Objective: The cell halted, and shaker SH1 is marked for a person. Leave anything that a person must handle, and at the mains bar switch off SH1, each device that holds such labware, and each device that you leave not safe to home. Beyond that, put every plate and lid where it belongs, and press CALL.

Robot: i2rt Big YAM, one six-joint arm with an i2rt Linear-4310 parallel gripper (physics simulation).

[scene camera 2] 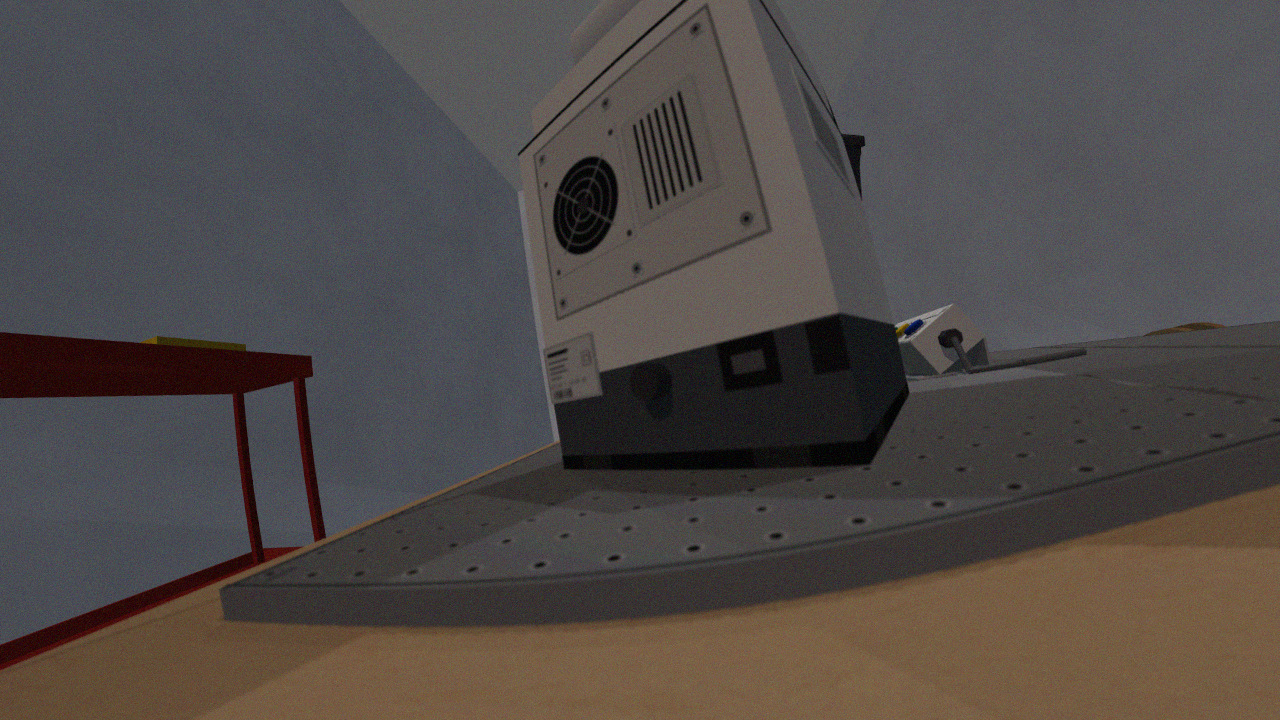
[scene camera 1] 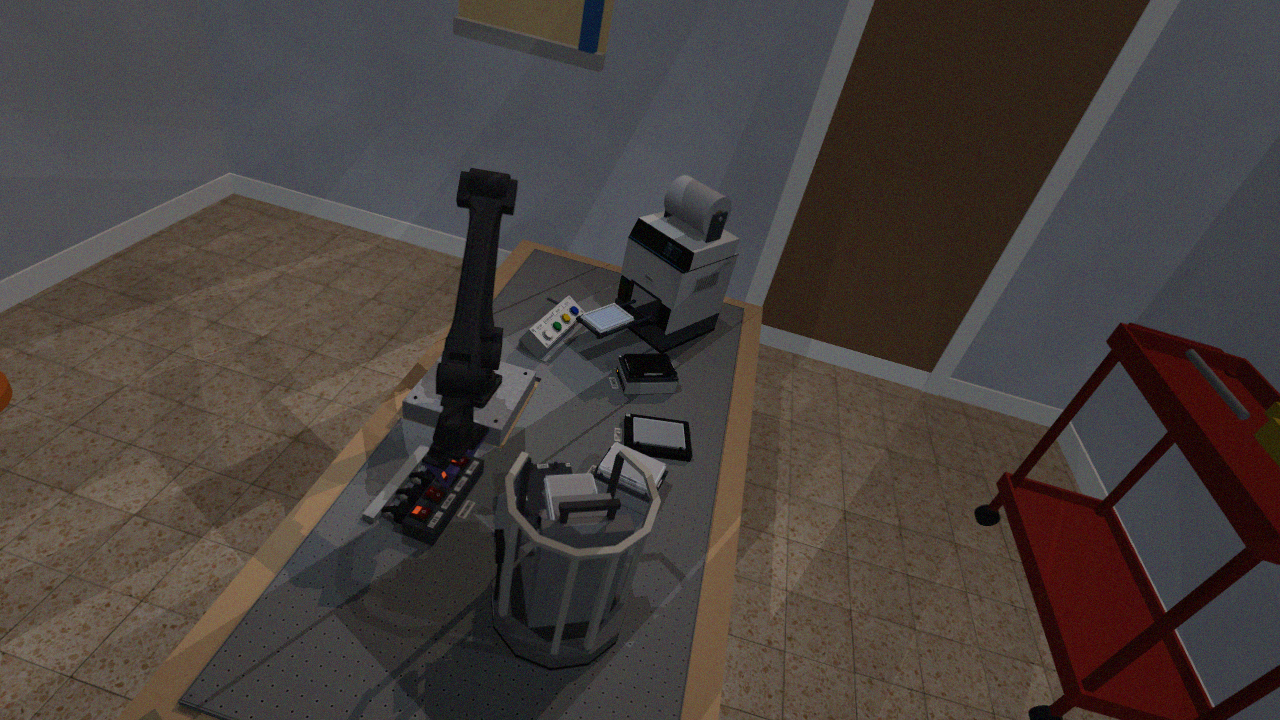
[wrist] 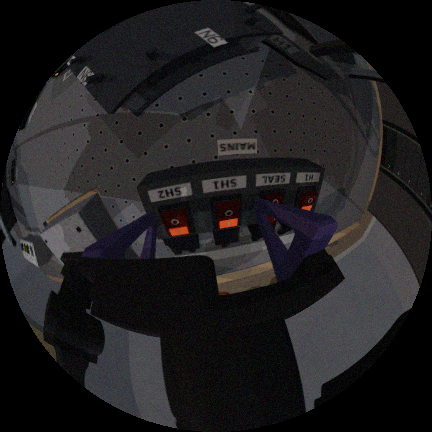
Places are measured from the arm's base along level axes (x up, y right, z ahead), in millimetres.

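Pixels of known places: gripper, fingertip midpoint: (scene camera 1: 457, 471) (wrist: 204, 209).
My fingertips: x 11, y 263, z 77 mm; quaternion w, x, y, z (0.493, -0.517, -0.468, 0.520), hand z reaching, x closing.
Ahead of a thing's pixels: the offset from my fingertips to its top centre. "spot": to the spot under its first point.
The mains bar {spot: dz +28, dx -28, dy +49 mm} (scene camera 1: 459, 501) (wrist: 201, 172) lies beside the arm's base. In the wrist view its SH2 switch {dz -11, dx +4, dy -29 mm} (wrist: 175, 221), SH1 switch {dz -13, dx +4, dy +21 mm} (wrist: 227, 215) and H1 switch {dz -18, dx +4, dy +120 mm} (wrist: 308, 201) glow orange; the SEAL switch (wrist: 274, 204) looks dark and is partly behind a finger. My gripper (wrist: 204, 209) is open and empty, its purple fingers low over the bar, one tip near SH2, the other near SEAL. In scene camera 1, a plate {dz +145, dx +67, dy -619 mm} (scene camera 1: 608, 317) sits on the sealer's tray, another plate {dz +374, dx -19, dy -320 mm} (scene camera 1: 659, 433) on a black holder, and white labware (scene camera 1: 633, 467) beside it. White labware {dz +279, dx +214, dy +161 mm} (scene camera 1: 571, 488) also shows behind the cage rim.
A tall round cage {dz +289, dx +294, dy +184 mm} (scene camera 1: 581, 549) stands beyond the bar. The sealer {dz +286, dx +407, dy -840 mm} (scene camera 1: 693, 273) (scene camera 2: 689, 268) is at the far end, with a button box {dz +1, dx +35, dy -600 mm} (scene camera 1: 554, 326) (scene camera 2: 939, 338) and a black-topped device {dz +295, dx +21, dy -526 mm} (scene camera 1: 646, 368) near it. A red cart (scene camera 1: 1163, 407) (scene camera 2: 179, 371) stands off the table.
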